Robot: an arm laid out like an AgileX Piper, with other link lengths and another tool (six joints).
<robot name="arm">
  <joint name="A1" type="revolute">
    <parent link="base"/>
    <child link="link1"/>
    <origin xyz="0 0 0.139" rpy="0 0 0"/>
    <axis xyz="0 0 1"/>
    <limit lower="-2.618" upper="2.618"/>
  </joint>
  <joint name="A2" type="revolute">
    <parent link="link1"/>
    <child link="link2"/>
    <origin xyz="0 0 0" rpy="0 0 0"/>
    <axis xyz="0 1 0"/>
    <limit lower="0" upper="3.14"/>
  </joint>
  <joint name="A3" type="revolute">
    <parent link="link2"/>
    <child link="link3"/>
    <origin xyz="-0.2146 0 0.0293" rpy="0 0 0"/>
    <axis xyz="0 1 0"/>
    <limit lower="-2.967" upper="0"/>
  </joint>
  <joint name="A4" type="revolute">
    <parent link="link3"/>
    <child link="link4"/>
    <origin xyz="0.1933 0 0.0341" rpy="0 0 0"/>
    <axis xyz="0.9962 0 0.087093"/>
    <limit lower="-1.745" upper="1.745"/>
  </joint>
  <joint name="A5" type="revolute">
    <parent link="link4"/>
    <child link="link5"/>
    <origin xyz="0 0 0" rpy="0 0 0"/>
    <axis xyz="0 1 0"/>
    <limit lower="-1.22" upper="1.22"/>
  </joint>
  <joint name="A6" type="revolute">
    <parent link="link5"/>
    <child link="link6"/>
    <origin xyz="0.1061 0 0.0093" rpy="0 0 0"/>
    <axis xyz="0.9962 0 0.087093"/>
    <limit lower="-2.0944" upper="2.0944"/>
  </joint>
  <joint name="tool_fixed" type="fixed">
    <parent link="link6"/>
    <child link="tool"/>
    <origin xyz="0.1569 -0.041 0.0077" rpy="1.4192 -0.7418 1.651"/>
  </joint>
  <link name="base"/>
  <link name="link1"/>
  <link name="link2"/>
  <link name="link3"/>
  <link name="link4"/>
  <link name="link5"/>
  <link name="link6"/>
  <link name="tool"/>
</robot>
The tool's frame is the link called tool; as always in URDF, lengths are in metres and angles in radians.
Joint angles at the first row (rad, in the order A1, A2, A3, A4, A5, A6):
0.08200, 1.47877, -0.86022, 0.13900, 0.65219, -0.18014
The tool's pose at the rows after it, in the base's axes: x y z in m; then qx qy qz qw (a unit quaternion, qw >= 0):
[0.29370 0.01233 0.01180 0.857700 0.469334 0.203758 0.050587]
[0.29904 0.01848 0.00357 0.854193 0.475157 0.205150 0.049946]
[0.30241 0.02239 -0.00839 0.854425 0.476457 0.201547 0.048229]
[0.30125 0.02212 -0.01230 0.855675 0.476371 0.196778 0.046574]
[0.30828 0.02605 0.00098 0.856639 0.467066 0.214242 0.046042]
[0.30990 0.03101 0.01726 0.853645 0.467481 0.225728 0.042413]
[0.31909 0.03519 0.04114 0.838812 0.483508 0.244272 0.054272]
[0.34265 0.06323 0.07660 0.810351 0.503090 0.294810 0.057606]
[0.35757 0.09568 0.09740 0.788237 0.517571 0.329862 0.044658]
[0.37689 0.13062 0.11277 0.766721 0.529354 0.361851 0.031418]
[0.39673 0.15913 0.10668 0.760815 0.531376 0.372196 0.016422]
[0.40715 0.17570 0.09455 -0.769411 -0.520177 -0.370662 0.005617]
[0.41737 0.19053 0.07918 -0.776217 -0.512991 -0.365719 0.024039]
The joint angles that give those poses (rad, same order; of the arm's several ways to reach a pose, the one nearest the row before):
0.10849, 1.54271, -0.86020, 0.14843, 0.58736, -0.18011
0.13016, 1.58640, -0.86095, 0.15257, 0.54133, -0.18015
0.14570, 1.64143, -0.86093, 0.15557, 0.49332, -0.17412
0.14582, 1.65562, -0.86095, 0.15560, 0.48939, -0.17330
0.14679, 1.62564, -0.88685, 0.16834, 0.51199, -0.16155
0.15004, 1.57866, -0.91510, 0.17878, 0.56838, -0.16257
0.16484, 1.53200, -0.96542, 0.15332, 0.62061, -0.16523
0.22406, 1.51296, -1.06360, 0.17040, 0.63524, -0.17677
0.28368, 1.53485, -1.14786, 0.21017, 0.63435, -0.19020
0.34279, 1.60238, -1.25437, 0.24607, 0.61304, -0.20047
0.38482, 1.72562, -1.36425, 0.27170, 0.58206, -0.19140
0.39578, 1.82049, -1.44344, 0.31685, 0.57865, -0.18153
0.40433, 1.92076, -1.52574, 0.35595, 0.57861, -0.17957

